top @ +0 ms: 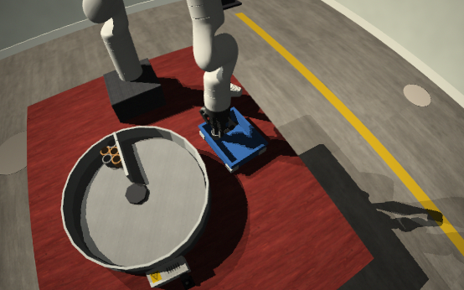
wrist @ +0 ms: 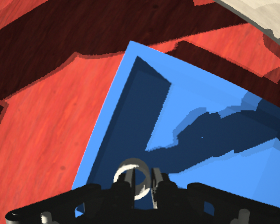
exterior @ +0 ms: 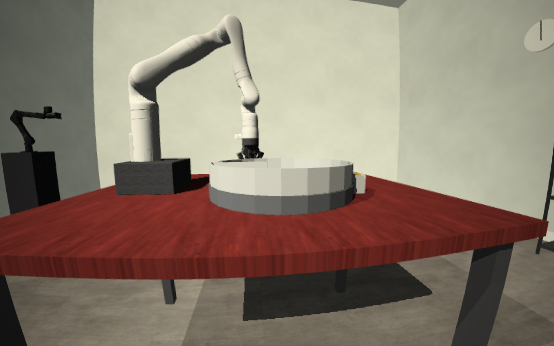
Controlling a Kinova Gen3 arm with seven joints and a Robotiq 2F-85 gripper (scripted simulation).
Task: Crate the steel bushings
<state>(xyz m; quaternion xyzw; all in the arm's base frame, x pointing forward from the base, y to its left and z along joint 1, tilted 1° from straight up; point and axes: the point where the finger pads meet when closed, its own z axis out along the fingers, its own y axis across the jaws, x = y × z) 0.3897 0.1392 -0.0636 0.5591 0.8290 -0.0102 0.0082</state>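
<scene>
Now: hand 4 cm short of the blue crate, 3 cm to the right of it and 2 cm above it. The rest, counted from my hand: round turning table 32 cm to the right, 5 cm ahead, 1 cm above.
</scene>
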